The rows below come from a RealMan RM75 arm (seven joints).
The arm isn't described. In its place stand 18 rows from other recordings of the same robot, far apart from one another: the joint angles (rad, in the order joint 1, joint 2, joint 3, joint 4, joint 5, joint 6, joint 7), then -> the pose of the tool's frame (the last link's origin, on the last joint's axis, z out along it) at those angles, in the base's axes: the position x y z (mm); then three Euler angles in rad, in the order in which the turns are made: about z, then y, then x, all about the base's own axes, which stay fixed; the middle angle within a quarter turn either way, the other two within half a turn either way.
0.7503 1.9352 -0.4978 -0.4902 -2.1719 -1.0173 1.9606 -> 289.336 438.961 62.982 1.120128 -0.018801 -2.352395
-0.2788 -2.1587 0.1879 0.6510 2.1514 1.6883 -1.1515 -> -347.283 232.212 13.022 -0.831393 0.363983 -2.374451
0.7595 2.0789 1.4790 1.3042 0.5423 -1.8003 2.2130 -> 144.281 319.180 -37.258 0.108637 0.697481 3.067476
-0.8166 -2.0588 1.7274 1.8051 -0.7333 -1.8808 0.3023 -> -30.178 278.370 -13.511 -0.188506 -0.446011 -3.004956
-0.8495 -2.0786 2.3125 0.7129 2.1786 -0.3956 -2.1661 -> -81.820 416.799 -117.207 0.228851 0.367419 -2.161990
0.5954 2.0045 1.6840 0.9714 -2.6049 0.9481 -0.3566 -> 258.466 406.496 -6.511 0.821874 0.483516 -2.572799
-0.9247 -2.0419 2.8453 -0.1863 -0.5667 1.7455 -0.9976 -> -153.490 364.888 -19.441 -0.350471 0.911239 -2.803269
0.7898 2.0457 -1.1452 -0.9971 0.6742 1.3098 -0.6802 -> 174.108 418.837 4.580 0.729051 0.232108 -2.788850
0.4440 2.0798 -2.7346 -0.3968 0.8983 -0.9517 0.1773 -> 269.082 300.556 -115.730 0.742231 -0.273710 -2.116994
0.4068 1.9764 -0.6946 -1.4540 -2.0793 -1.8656 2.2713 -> 228.296 309.997 147.071 0.801256 -0.094822 -2.706658
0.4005 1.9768 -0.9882 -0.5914 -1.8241 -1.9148 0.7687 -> 270.219 248.858 9.545 -0.197569 -0.582003 3.098107
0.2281 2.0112 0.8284 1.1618 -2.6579 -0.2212 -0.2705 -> 179.191 303.468 -110.787 0.387226 -0.236748 -2.257221
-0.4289 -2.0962 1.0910 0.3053 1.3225 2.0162 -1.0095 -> -217.869 236.659 -20.613 -0.422170 1.144722 -2.878193
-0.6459 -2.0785 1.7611 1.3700 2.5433 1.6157 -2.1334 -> -149.816 309.829 -58.900 0.059290 -0.578064 -3.115277
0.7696 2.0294 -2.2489 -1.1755 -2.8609 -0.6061 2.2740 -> 95.274 368.136 -130.257 -0.804612 0.153494 -2.483777
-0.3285 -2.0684 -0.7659 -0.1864 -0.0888 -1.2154 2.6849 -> -306.700 245.729 -98.731 -0.611539 0.403119 -2.358610
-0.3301 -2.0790 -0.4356 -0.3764 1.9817 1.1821 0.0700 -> -305.263 287.130 -65.482 -0.736757 0.174084 -1.749704
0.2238 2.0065 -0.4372 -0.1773 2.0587 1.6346 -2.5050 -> 371.252 246.616 88.869 0.938941 -0.340525 -1.473137
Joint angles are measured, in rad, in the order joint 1, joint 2, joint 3, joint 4, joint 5, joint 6, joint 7. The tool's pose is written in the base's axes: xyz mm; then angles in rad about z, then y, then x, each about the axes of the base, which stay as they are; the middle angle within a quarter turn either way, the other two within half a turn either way. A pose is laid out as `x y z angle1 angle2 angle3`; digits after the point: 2 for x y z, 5 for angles.
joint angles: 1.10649 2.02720 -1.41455 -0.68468 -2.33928 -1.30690 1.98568
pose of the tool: 101.49 417.65 -60.98 0.06660 0.32824 -3.03337
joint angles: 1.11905 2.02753 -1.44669 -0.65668 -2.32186 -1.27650 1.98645
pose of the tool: 101.62 418.07 -66.57 0.05831 0.33657 -3.02932
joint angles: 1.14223 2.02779 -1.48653 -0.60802 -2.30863 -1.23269 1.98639
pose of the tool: 103.41 419.92 -73.28 0.04583 0.35861 -3.01852
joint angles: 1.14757 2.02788 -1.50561 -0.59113 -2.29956 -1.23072 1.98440
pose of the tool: 105.81 417.98 -75.94 0.04605 0.37173 -3.03077
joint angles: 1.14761 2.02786 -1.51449 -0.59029 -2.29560 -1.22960 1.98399
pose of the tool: 106.17 417.30 -76.77 0.04276 0.37504 -3.03298
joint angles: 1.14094 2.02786 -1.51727 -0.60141 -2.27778 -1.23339 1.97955
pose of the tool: 104.30 415.73 -77.35 0.04333 0.35832 -3.04004
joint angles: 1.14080 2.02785 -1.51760 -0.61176 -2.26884 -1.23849 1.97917
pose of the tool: 100.85 415.17 -77.31 0.03931 0.34772 -3.04279
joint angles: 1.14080 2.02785 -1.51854 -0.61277 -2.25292 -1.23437 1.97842
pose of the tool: 98.55 415.00 -78.09 0.04290 0.33246 -3.04407
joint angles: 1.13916 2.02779 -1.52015 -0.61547 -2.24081 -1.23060 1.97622
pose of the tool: 97.01 414.84 -78.62 0.04330 0.32061 -3.04405
